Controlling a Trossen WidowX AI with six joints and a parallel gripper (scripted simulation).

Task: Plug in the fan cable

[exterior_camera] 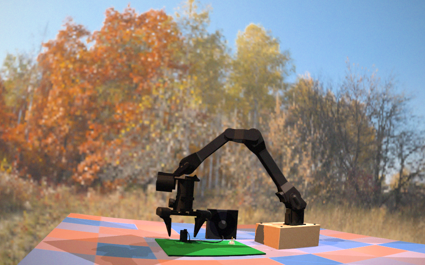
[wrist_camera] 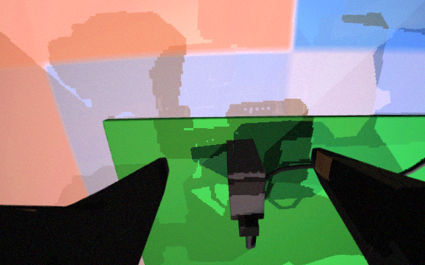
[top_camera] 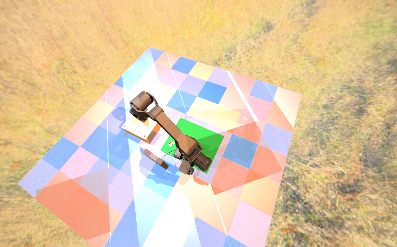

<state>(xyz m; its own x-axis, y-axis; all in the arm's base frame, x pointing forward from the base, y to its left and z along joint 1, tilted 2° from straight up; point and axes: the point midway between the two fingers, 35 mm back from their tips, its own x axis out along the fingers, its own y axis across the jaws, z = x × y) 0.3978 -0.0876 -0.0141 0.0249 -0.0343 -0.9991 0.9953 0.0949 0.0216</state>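
My gripper tip is now 1 cm to the right of the dark plug. Round my gripper tip: four-pin header 17 cm behind, 4 cm to the left, 2 cm below; then black fan 17 cm behind, 8 cm to the right, 4 cm above; then green board 10 cm to the left, 6 cm behind, 3 cm below.
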